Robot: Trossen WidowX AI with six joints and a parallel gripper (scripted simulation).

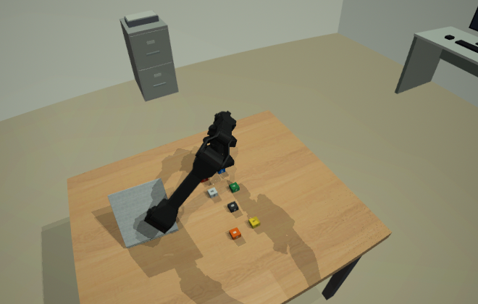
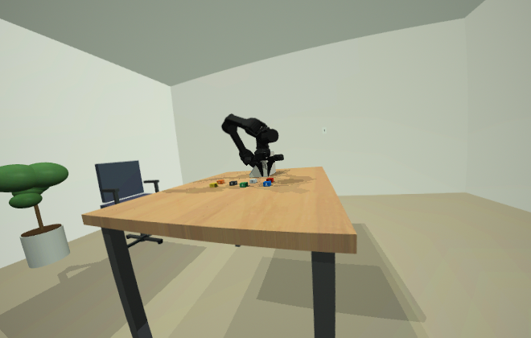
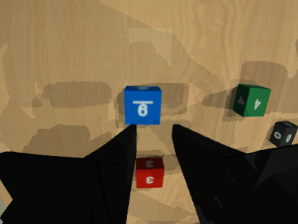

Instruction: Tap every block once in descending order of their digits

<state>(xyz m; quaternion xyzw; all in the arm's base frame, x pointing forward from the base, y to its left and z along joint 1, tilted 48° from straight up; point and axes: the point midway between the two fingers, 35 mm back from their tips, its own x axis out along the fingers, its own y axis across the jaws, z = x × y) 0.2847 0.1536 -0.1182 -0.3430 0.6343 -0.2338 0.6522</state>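
My gripper tip is 3 cm above the blue block, 1 cm to the right of it and 1 cm short of it. The rest, counted from my gripper tip: red block 8 cm behind, 3 cm below, 1 cm to the right; then white block 11 cm to the right, 6 cm behind, 3 cm below; then green block 11 cm to the right, 3 cm below, 3 cm ahead.
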